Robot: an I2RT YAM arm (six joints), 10 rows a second.
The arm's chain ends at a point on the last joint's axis. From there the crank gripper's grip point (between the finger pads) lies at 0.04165 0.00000 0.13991 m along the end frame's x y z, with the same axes.
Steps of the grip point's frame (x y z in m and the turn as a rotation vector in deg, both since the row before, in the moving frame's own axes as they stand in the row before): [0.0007 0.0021 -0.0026 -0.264 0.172 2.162]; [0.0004 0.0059 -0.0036 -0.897 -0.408 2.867]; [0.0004 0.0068 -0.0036 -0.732 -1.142 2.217]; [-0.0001 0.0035 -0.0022 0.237 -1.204 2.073]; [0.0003 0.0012 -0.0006 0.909 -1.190 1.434]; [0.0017 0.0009 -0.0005 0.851 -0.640 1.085]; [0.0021 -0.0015 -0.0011 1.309 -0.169 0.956]
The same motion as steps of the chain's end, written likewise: [0.0003 -0.0001 -0.0025 -0.264 0.172 2.162]; [0.0015 0.0017 -0.0039 -0.897 -0.408 2.867]; [0.0033 0.0035 -0.0044 -0.732 -1.142 2.217]; [0.0029 0.0026 -0.0030 0.237 -1.204 2.073]; [0.0032 0.0024 -0.0014 0.909 -1.190 1.434]; [0.0033 0.0022 -0.0009 0.851 -0.640 1.085]; [0.0025 0.0010 -0.0012 1.309 -0.169 0.956]
